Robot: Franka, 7 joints.
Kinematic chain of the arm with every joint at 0, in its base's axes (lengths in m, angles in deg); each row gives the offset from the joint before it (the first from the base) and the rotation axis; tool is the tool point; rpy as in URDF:
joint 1: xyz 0 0 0.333 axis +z
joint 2: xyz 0 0 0 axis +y
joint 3: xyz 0 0 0.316 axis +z
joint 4: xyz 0.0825 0 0 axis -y
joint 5: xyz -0.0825 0 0.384 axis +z
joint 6: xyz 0 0 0 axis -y
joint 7: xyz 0.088 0 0 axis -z
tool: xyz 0 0 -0.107 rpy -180 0 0
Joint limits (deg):
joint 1: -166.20..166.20
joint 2: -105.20..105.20
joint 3: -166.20..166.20
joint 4: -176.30..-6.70
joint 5: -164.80..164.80
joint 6: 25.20..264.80
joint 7: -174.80..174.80
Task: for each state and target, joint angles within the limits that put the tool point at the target. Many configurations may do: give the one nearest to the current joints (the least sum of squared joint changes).
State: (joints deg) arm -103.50 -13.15 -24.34 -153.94 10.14 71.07 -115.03
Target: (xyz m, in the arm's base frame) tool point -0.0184 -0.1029 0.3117
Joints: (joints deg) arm -99.60 -25.24 -21.10 -172.41 12.46 47.33 -115.03
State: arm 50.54 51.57 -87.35 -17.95 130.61 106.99 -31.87
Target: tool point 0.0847 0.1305 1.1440
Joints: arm 55.03 6.79 -85.48 -6.70 135.34 103.48 -31.87
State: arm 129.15 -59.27 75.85 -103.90 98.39 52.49 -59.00
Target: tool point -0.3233 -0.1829 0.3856
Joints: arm 116.65 -57.15 63.26 -144.98 80.75 46.56 -59.00
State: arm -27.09 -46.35 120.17 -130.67 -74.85 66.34 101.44
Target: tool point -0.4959 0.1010 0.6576
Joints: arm 18.26 0.36 165.89 -98.17 -82.09 57.95 101.44
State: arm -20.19 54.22 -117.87 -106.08 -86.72 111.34 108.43
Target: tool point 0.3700 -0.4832 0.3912
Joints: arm 20.46 64.66 -81.60 -113.29 -84.49 113.95 108.43
